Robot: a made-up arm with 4 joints.
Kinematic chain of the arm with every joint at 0, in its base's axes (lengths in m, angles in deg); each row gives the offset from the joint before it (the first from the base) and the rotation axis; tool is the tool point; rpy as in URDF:
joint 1: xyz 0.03 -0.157 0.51 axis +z
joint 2: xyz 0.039 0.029 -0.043 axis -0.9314 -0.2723 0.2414
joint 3: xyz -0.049 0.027 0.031 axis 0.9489 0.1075 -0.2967
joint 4: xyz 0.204 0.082 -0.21 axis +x
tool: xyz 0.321 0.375 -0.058 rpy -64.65 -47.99 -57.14
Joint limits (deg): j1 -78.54..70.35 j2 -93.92..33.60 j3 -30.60..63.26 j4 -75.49..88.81
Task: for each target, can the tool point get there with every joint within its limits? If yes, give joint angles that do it. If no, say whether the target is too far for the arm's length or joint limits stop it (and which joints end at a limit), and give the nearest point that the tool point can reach.
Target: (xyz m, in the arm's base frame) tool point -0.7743 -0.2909 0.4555
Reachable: no: joint limits stop it (at a limit: joint 1, joint 3, joint 4) | nearest point -0.0731 -0.6739 0.3383 | short by 0.808 m
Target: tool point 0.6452 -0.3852 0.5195
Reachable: yes | joints -10.15 -58.30 52.65 44.14
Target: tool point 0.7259 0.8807 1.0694
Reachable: no: too far | nearest point 0.4775 0.5103 0.6215 | short by 0.632 m
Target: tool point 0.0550 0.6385 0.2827
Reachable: yes | joints 45.61 -7.81 46.06 -46.19
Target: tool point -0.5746 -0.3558 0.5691
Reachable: no: joint limits stop it (at a limit: joint 1, joint 3, joint 4) | nearest point -0.0654 -0.6892 0.4072 | short by 0.630 m
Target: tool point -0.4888 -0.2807 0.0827
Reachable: no: joint limits stop it (at a limit: joint 1, joint 3, joint 4) | nearest point -0.0293 -0.6021 0.1650 | short by 0.567 m
